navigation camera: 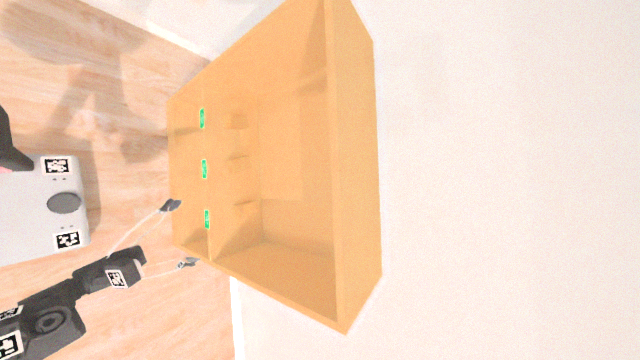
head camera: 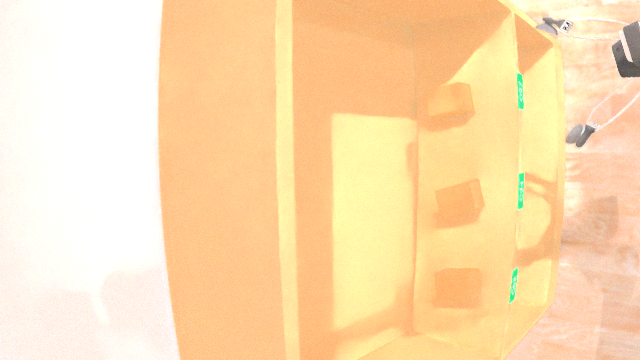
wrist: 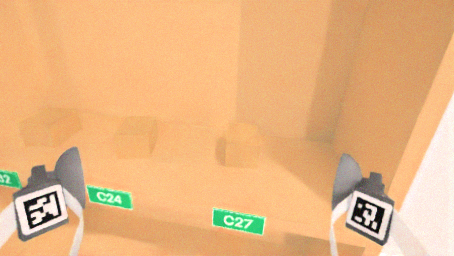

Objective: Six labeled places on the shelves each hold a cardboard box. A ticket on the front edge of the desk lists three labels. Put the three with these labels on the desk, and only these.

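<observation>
Three cardboard boxes stand in a row on a shelf: one behind label C27 [head camera: 452, 104] [navigation camera: 246, 207] [wrist: 242, 147], one behind label C24 [head camera: 459, 202] [navigation camera: 238, 164] [wrist: 136, 137], and one behind a third label ending in 2 [head camera: 457, 288] [navigation camera: 239, 121] [wrist: 50, 127]. The third label is cut off in the wrist view. My gripper [head camera: 564, 81] [navigation camera: 180, 233] [wrist: 212, 170] is open and empty, its fingers wide apart. It is in front of the shelf at the C27 end, apart from the boxes. The desk and its ticket do not show.
The wooden shelf unit [head camera: 284, 150] [navigation camera: 357, 150] has a top board above the boxes and a side panel [wrist: 395, 120] to the right of the C27 box in the wrist view. A lower compartment lies below the labels. The robot's base [navigation camera: 30, 210] is on the wooden floor in front.
</observation>
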